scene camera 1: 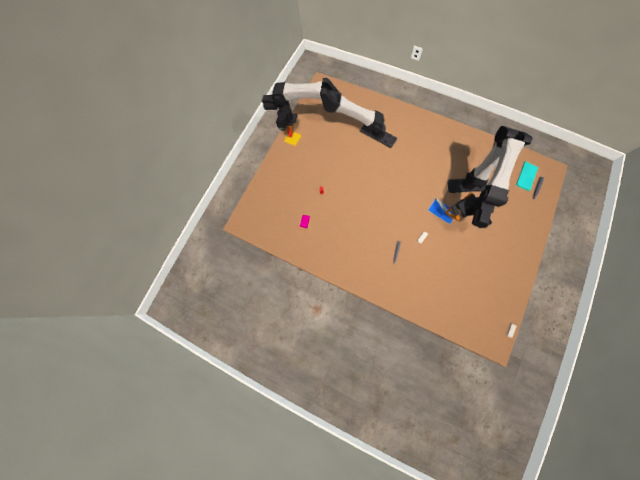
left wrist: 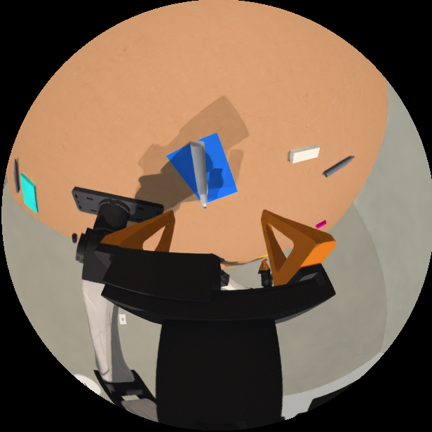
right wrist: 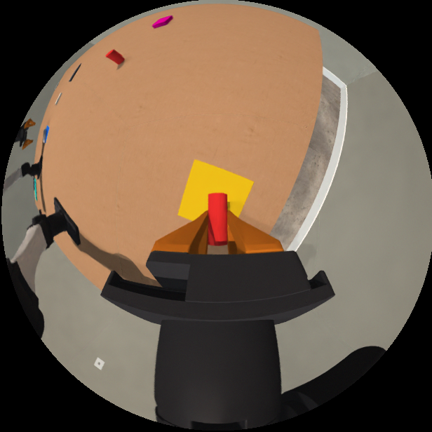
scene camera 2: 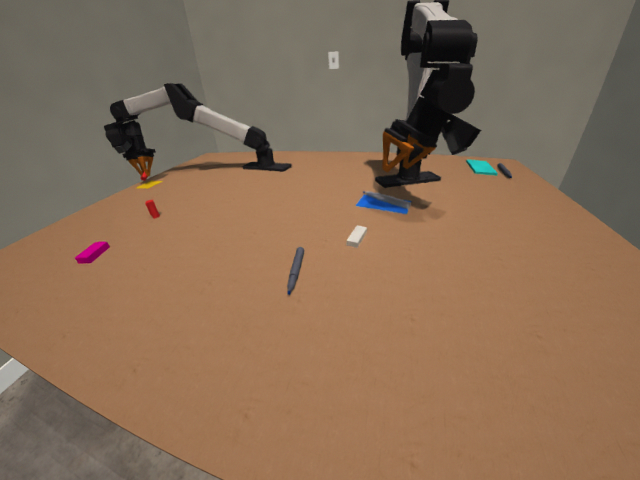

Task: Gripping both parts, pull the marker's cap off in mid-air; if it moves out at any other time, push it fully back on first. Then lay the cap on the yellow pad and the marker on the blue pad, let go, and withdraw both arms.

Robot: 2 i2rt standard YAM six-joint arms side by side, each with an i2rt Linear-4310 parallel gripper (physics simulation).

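Where they show: left gripper, fingertip midpoint: (scene camera 1: pixel 453 208) (scene camera 2: pixel 395 169); right gripper, fingertip midpoint: (scene camera 1: pixel 290 133) (scene camera 2: pixel 146 177); left arm's base, origin of the base link: (scene camera 1: pixel 467 185) (scene camera 2: pixel 408 180); right arm's base, origin of the base link: (scene camera 1: pixel 378 135) (scene camera 2: pixel 266 167).
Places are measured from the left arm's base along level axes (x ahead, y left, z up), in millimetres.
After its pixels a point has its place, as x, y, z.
Note:
A grey marker (scene camera 1: pixel 441 205) @[106, -155, 16] (scene camera 2: pixel 387 199) @[136, -140, 12] (left wrist: pixel 199 170) lies uncapped across the blue pad (scene camera 1: pixel 436 211) @[131, -179, 1] (scene camera 2: pixel 381 206) @[146, -160, 1] (left wrist: pixel 225 175), its tip near the pad's edge in the left wrist view. My left gripper (scene camera 2: pixel 397 167) @[151, -134, 94] (left wrist: pixel 217 214) is open and empty, above and apart from the marker. My right gripper (scene camera 2: pixel 144 173) @[-358, -907, 28] (right wrist: pixel 217 215) is shut on a red cap (scene camera 1: pixel 290 133) @[-346, -907, 43] (scene camera 2: pixel 144 176) @[-338, -903, 37] (right wrist: pixel 217 227), held low over the yellow pad (scene camera 1: pixel 293 140) @[-330, -898, 0] (scene camera 2: pixel 149 184) @[-346, -901, 0] (right wrist: pixel 200 185). Whether the cap touches the pad I cannot tell; its rear part is between the fingers.
A second red cylinder (scene camera 1: pixel 321 190) @[3, -749, 46] (scene camera 2: pixel 152 208) @[3, -745, 29] (right wrist: pixel 115 56) and a magenta block (scene camera 1: pixel 305 221) @[152, -837, 15] (scene camera 2: pixel 93 252) @[164, -827, 14] lie at the left. A white block (scene camera 1: pixel 422 237) @[264, -269, 12] (scene camera 2: pixel 356 235) @[269, -271, 12] and another dark marker (scene camera 1: pixel 397 252) @[332, -397, 14] (scene camera 2: pixel 295 271) @[343, -400, 14] lie near the blue pad. A teal pad (scene camera 1: pixel 527 176) @[-34, 322, 8] (scene camera 2: pixel 481 166) @[-31, 320, 8] lies at the right.

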